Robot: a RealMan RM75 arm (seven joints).
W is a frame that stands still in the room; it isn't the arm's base.
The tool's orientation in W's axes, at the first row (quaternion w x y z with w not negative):
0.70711 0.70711 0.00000 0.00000
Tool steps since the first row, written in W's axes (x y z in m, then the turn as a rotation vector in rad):
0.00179 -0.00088 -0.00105 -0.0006 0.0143 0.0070
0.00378 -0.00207 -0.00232 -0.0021 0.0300 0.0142
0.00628 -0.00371 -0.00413 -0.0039 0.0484 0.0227
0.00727 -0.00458 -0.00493 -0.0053 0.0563 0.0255
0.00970 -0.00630 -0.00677 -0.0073 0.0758 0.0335
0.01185 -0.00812 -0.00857 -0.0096 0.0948 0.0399
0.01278 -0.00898 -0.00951 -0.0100 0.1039 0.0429
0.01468 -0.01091 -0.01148 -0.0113 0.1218 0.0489
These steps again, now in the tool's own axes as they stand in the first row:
0.00179 -0.00105 0.00088 -0.0006 0.0070 -0.0143
0.00378 -0.00232 0.00207 -0.0021 0.0142 -0.0300
0.00628 -0.00413 0.00371 -0.0039 0.0227 -0.0484
0.00727 -0.00493 0.00458 -0.0053 0.0255 -0.0563
0.00970 -0.00677 0.00630 -0.0073 0.0335 -0.0758
0.01185 -0.00857 0.00812 -0.0096 0.0399 -0.0948
0.01278 -0.00951 0.00898 -0.0100 0.0429 -0.1039
0.01468 -0.01148 0.01091 -0.0113 0.0489 -0.1218

